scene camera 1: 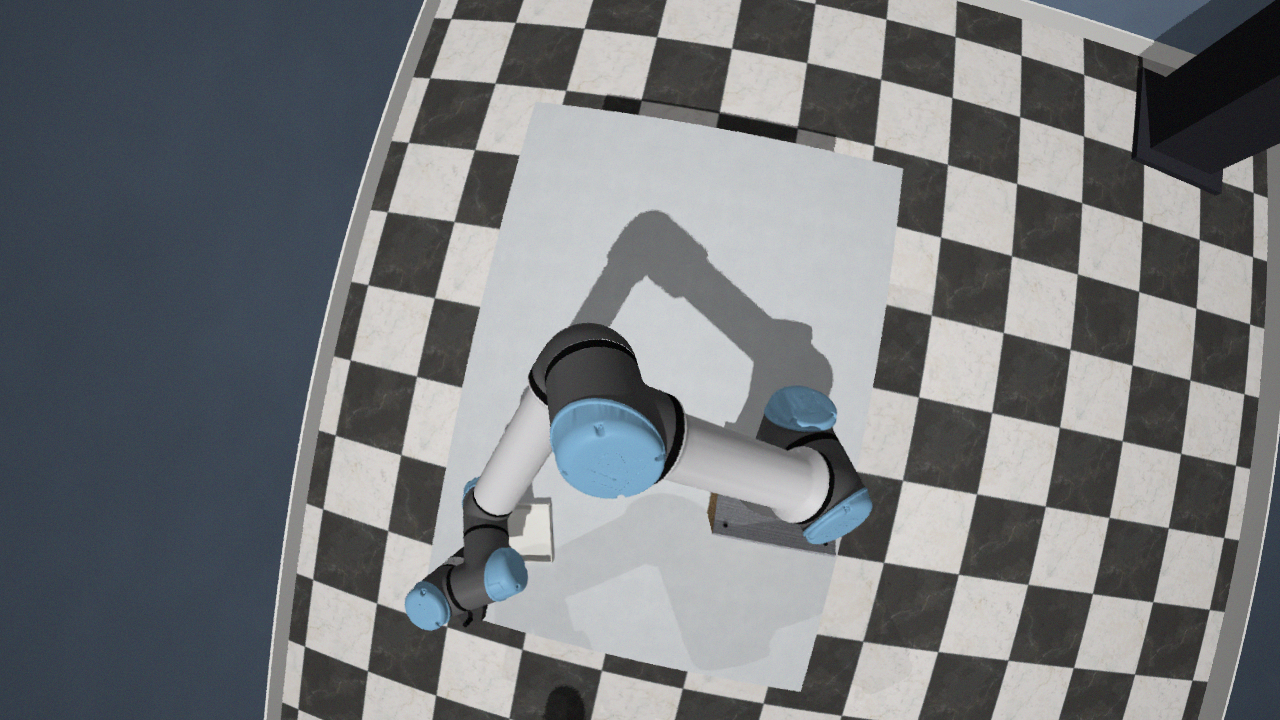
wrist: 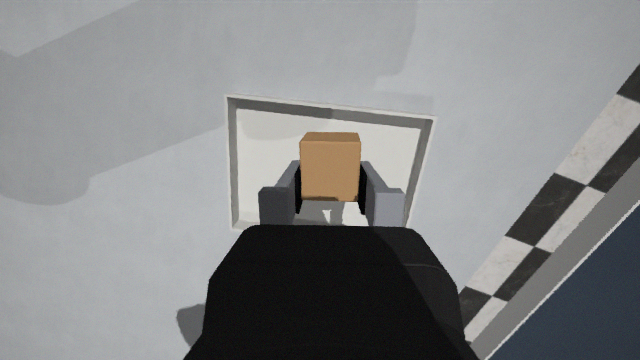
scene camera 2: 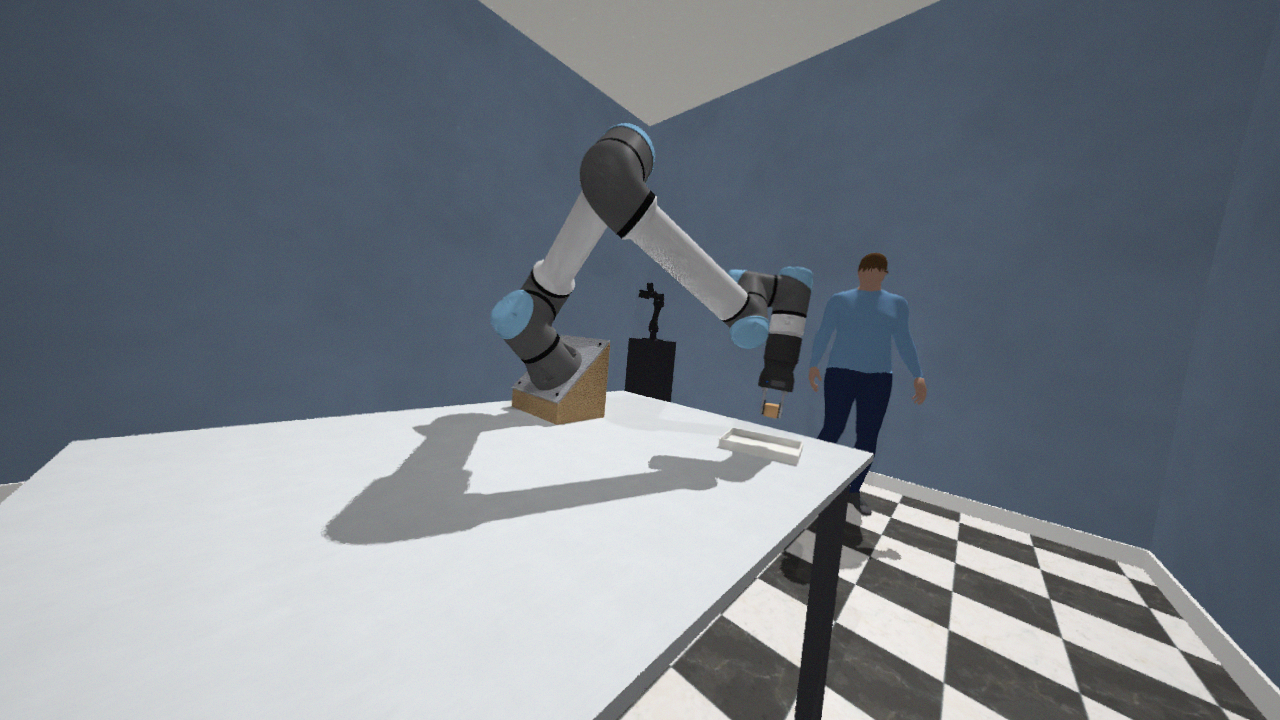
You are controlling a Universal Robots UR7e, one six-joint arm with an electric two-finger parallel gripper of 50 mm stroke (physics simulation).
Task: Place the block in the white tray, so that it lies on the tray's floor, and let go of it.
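Frame: origin at the arm's base, x back, y right, z up, level; metres.
Seen in the pictures: gripper, between the fingertips: [wrist: 330, 177] [scene camera 2: 770, 415]; arm's base, origin of its link: [scene camera 2: 558, 369].
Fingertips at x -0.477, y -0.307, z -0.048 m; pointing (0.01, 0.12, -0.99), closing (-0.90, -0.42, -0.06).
Note:
Offsets run from my fingertips to a thing's top centre. Level surfaces: height alone.
An orange-brown block {dx +0.004, dy -0.011, dz +0.025 m} [scene camera 2: 771, 410] [wrist: 330, 170] is held between the two fingers of my gripper [scene camera 2: 771, 407] [wrist: 330, 177], which is shut on it. The gripper points down and holds the block in the air above the white tray {dx +0.000, dy +0.027, dz -0.056 m} [scene camera 2: 760, 446] [wrist: 231, 165]. In the wrist view the block appears within the tray's outline, and the gripper hides the tray's near edge. In scene camera 1's view part of the tray [scene camera 1: 535, 530] shows beside the arm; the block and the fingers are hidden there under the wrist.
The tray stands on the white table {dz -0.076 m} [scene camera 1: 733, 179] [scene camera 2: 313, 608] [wrist: 125, 250], near a table edge. The arm's wedge-shaped base mount [scene camera 1: 760, 526] [scene camera 2: 581, 398] stands on the same table. A person [scene camera 2: 868, 340] in a blue top stands behind the table. A black pedestal [scene camera 2: 650, 367] stands further back.

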